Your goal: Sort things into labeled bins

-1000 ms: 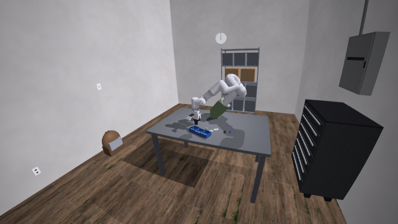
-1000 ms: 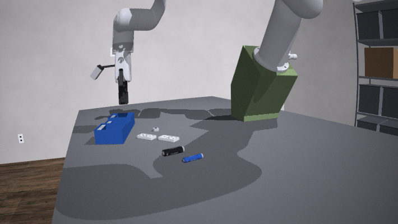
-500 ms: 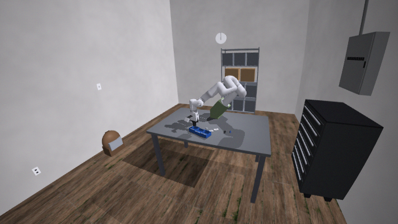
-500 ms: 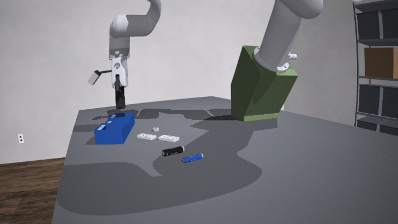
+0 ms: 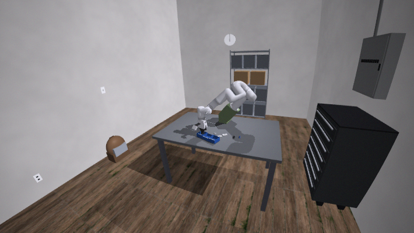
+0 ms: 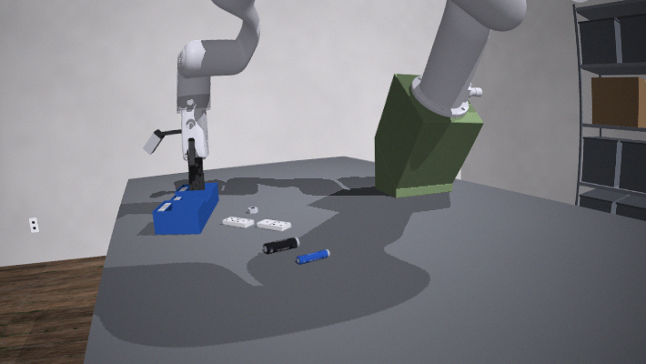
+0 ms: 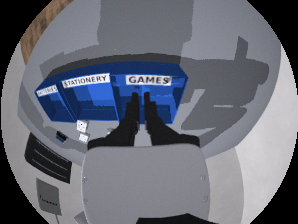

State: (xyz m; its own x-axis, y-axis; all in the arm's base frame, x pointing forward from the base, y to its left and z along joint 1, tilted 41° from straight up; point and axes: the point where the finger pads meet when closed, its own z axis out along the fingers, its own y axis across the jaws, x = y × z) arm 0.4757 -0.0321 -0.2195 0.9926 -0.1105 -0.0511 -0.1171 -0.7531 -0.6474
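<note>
The blue bin lies 7 cm to the left of my hand, 3 cm below it and 2 cm ahead of it. The rest, counted from my hand: white dotted piece: 20 cm to the left, 13 cm behind, 4 cm below; then small nut: 11 cm behind, 9 cm to the left, 4 cm below; then white domino: 17 cm to the left, 7 cm behind, 4 cm below.
</note>
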